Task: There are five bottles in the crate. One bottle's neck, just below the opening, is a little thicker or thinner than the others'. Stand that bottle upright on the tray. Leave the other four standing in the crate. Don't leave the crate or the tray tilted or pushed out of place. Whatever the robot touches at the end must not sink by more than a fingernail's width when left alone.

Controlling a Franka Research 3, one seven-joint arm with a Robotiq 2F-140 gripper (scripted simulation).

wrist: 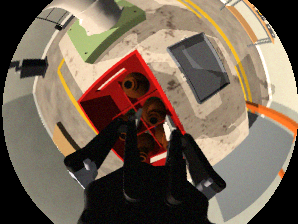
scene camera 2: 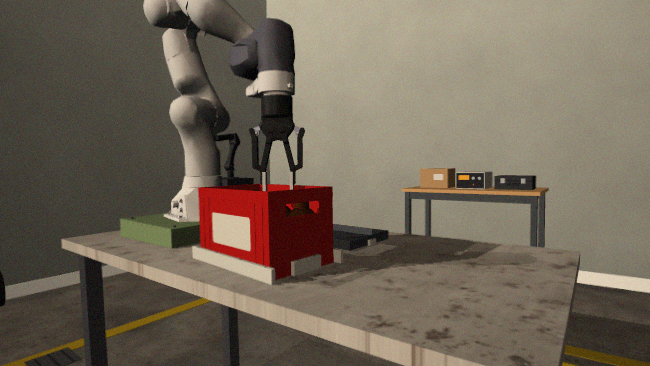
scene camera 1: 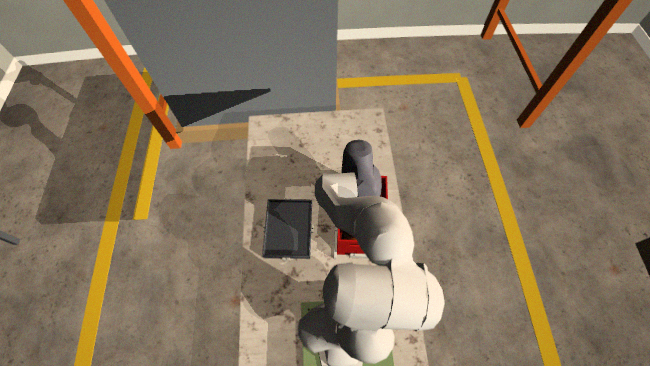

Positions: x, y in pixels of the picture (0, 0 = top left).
Labels:
A dark tray shows in the wrist view [195, 56], in scene camera 2 and in scene camera 1. The same spot on the dark tray: [scene camera 2: 345, 237] is [scene camera 1: 285, 223].

